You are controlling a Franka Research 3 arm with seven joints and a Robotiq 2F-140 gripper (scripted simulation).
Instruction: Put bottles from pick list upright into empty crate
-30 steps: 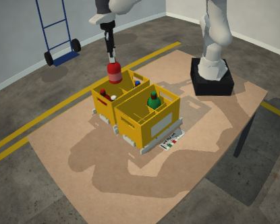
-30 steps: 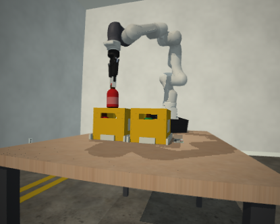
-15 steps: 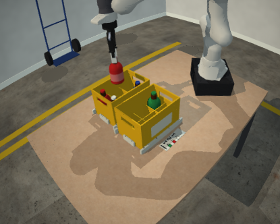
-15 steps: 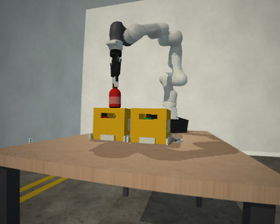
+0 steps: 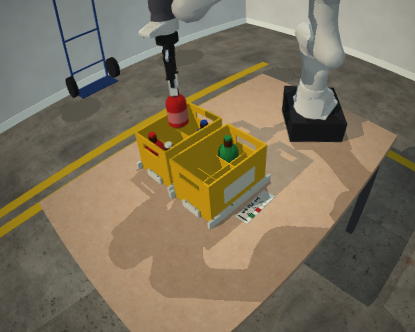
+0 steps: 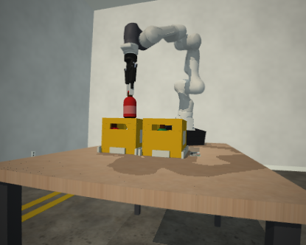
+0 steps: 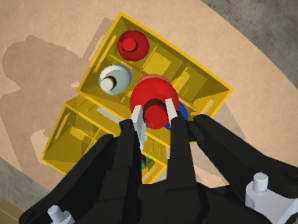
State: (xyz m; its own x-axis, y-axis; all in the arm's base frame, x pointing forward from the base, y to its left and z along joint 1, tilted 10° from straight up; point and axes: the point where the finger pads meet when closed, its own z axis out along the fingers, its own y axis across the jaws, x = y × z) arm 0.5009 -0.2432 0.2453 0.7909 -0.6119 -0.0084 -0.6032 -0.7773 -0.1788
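My gripper is now 8 cm above the red-label bottle. The rest, counted from my hand: white-capped bottle: 8 cm ahead, 6 cm to the left, 26 cm below; then blue-label bottle: 9 cm behind, 3 cm to the left, 26 cm below; then green bottle: 9 cm behind, 17 cm to the left, 26 cm below.
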